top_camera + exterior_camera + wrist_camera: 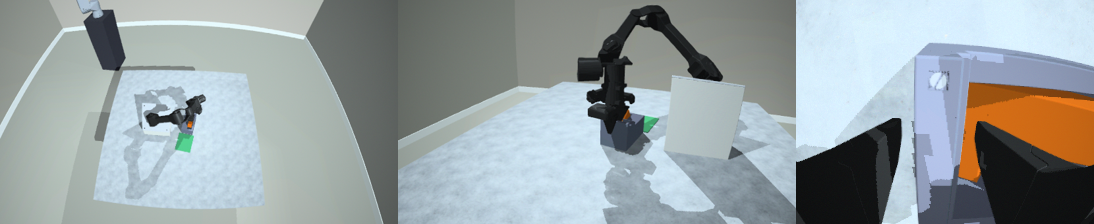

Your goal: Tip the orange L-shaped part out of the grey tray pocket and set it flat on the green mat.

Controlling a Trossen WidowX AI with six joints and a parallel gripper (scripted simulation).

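Right now the orange L-shaped part is 4 cm to the right of my gripper tip, 1 cm below it and 1 cm behind it. Also, from my gripper tip: green mat (22 cm to the right, 7 cm below, 2 cm behind).
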